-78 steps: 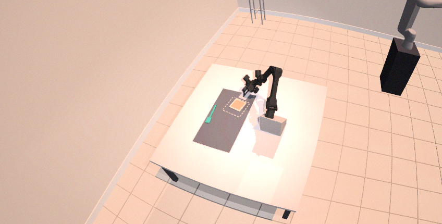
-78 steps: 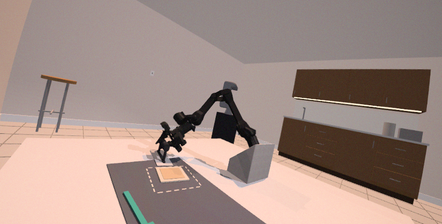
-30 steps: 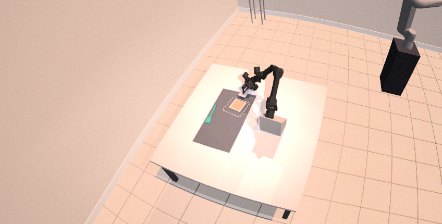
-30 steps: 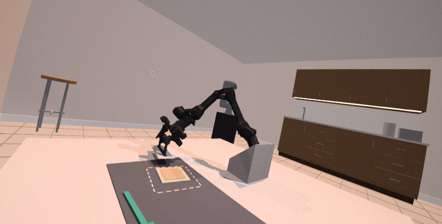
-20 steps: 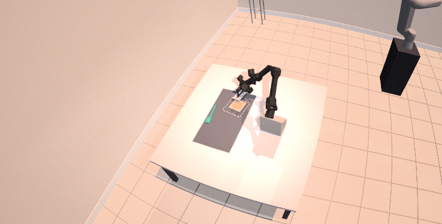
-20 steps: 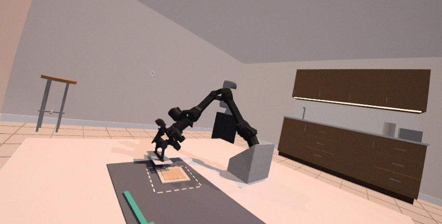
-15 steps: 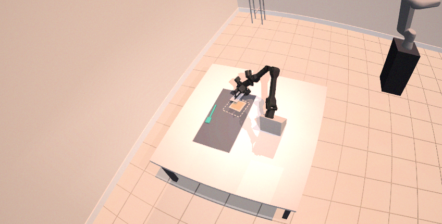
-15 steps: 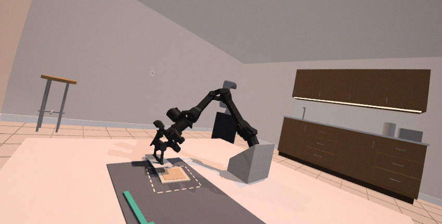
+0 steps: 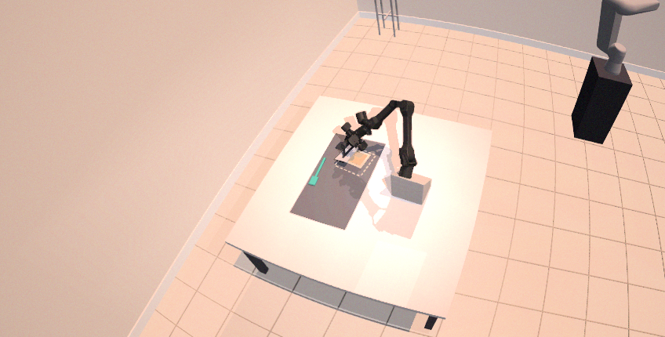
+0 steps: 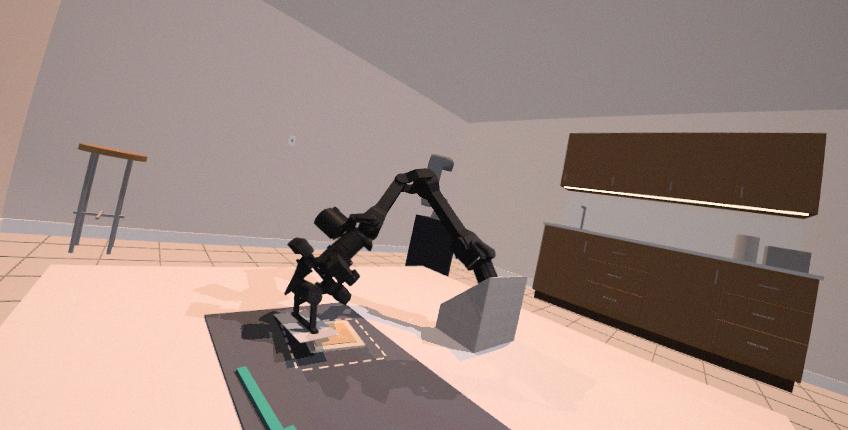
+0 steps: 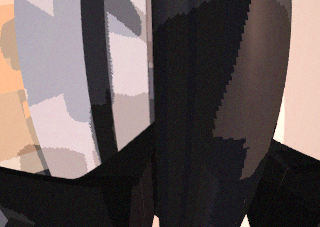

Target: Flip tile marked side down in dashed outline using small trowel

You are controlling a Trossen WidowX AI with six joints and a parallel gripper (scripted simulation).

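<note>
My gripper tip is now 40 mm past the dark mat, 210 mm to the right of it and 90 mm above it. From my gripper tip the other things lie so: square tile (80 mm behind, 50 mm to the left, 60 mm below); trowel (30 mm behind, 10 mm below); green strip (100 mm ahead, 230 mm to the left, 60 mm below).
</note>
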